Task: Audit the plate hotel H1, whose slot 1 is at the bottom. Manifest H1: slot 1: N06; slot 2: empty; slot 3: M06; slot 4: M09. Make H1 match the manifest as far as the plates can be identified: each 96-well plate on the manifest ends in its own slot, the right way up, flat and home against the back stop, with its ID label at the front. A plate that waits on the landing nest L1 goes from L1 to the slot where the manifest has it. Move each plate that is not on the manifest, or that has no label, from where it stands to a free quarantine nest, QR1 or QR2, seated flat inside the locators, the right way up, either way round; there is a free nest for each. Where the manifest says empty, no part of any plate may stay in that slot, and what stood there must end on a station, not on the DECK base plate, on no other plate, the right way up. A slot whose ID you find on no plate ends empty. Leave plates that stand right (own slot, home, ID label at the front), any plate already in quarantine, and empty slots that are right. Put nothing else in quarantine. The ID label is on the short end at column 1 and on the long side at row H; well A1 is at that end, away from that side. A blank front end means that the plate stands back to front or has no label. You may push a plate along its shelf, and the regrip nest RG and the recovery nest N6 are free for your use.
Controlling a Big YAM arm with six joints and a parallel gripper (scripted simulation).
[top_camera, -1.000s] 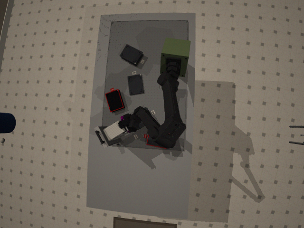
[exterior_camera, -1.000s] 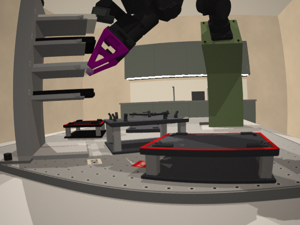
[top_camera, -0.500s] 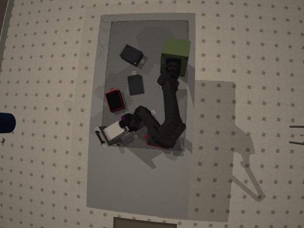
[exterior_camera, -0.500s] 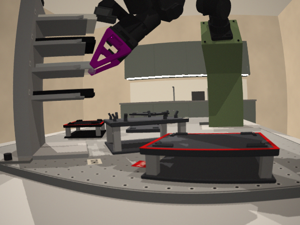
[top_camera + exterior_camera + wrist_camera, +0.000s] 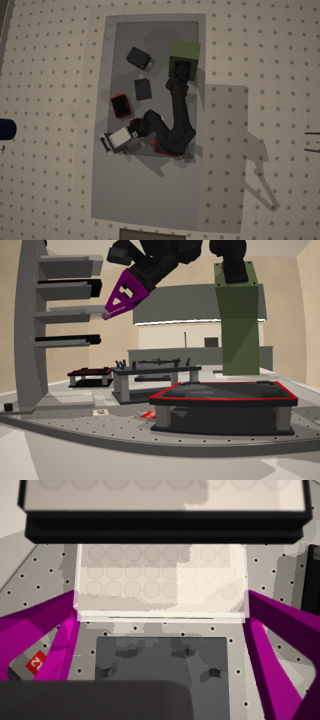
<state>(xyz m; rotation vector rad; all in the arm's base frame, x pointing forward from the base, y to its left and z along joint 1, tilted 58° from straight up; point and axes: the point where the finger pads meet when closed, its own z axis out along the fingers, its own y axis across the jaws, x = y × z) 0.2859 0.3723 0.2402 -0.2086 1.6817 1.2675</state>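
Right now my hand is 5 cm short of the clear 96-well plate and 4 cm to the right of it. The rest, counted from my hand: white well plate: 10 cm above, 6 cm ahead, 5 cm to the left; then regrip nest RG: 12 cm below, 7 cm behind, 6 cm to the right; then H1 tag: 17 cm below, 9 cm to the left, 4 cm behind.
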